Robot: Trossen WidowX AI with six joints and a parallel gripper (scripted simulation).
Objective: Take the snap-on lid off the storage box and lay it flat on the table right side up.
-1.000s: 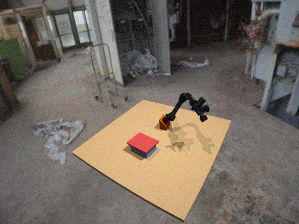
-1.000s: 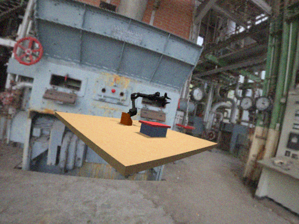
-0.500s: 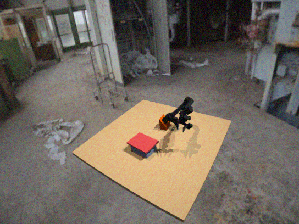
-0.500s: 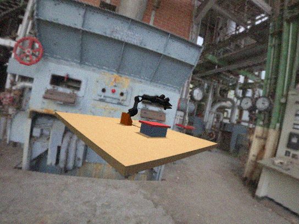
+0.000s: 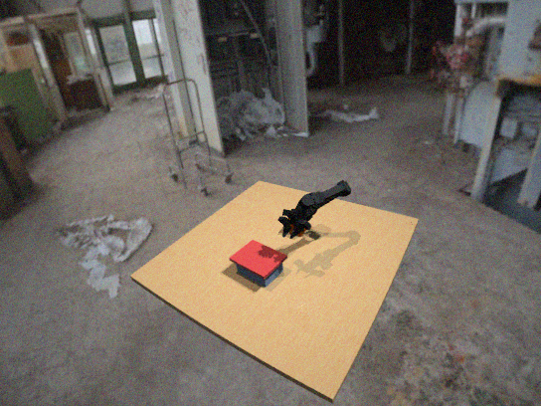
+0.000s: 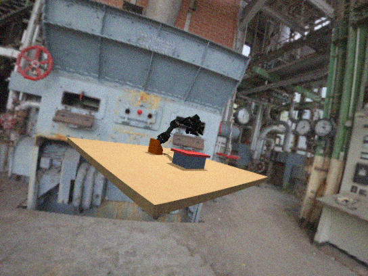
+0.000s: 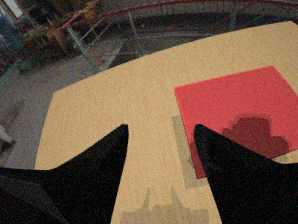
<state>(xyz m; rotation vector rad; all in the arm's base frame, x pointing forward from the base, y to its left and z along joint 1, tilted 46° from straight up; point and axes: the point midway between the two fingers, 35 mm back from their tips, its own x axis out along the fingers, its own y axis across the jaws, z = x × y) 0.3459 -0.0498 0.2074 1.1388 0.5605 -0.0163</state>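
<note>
The lid is 160 mm to the right of my gripper tip, 150 mm below it and 40 mm ahead of it. Also, from my gripper tip: storage box: 200 mm below, 160 mm to the right, 40 mm ahead.
</note>
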